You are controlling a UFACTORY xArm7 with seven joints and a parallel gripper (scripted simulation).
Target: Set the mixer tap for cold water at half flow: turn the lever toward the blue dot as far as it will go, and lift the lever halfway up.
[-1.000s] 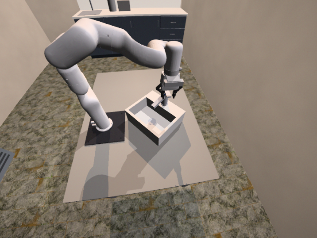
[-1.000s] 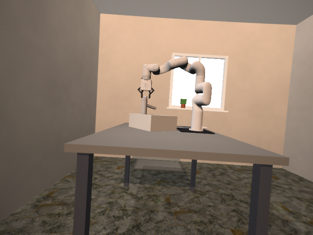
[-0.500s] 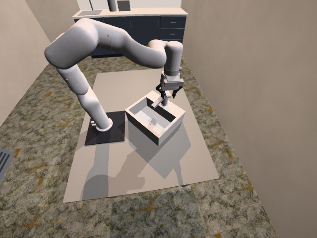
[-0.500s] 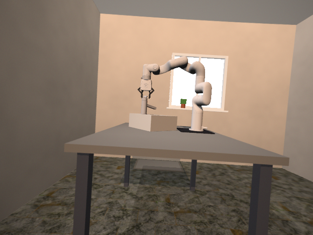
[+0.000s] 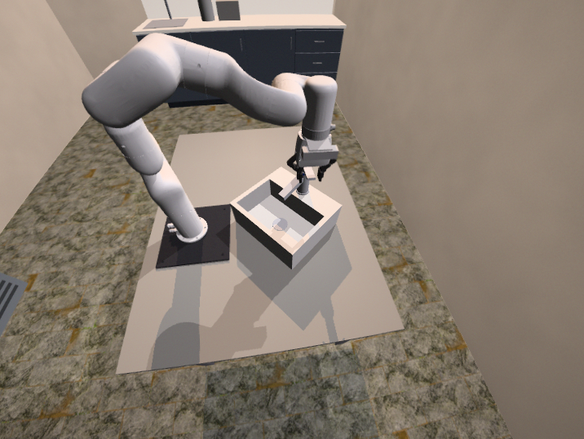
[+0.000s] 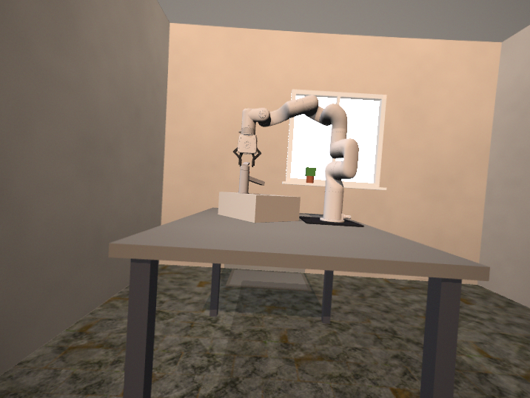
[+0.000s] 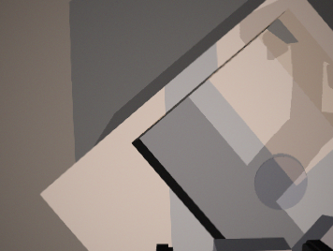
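My gripper is now 4 cm to the right of the lever and 1 cm above it. Round my hand: mixer tap 6 cm to the left, 6 cm below, 1 cm behind; then sink 25 cm below, 9 cm behind, 1 cm to the left.
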